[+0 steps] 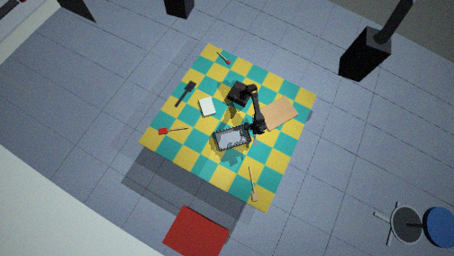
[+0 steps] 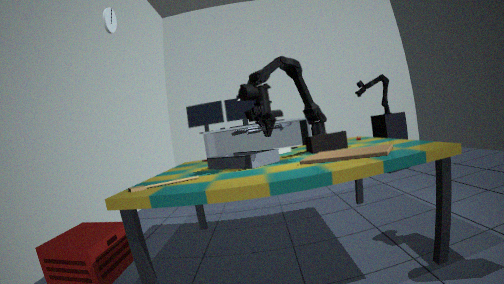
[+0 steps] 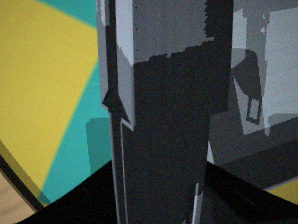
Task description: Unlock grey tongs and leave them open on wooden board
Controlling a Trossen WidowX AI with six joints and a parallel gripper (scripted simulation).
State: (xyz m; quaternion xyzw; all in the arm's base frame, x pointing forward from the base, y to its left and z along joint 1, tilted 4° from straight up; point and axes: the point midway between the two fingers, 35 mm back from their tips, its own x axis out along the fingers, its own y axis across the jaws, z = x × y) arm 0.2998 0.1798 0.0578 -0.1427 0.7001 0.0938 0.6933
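Now: gripper tip 290 mm past the wooden board, 190 mm to the right of it and 110 mm above it. From my gripper tip the other things lie so: yellow lock piece (30 mm behind, 10 mm to the right, 40 mm above); white block (120 mm behind, 480 mm to the right, 100 mm below); roasting tin (100 mm ahead, 150 mm to the right, 90 mm below).
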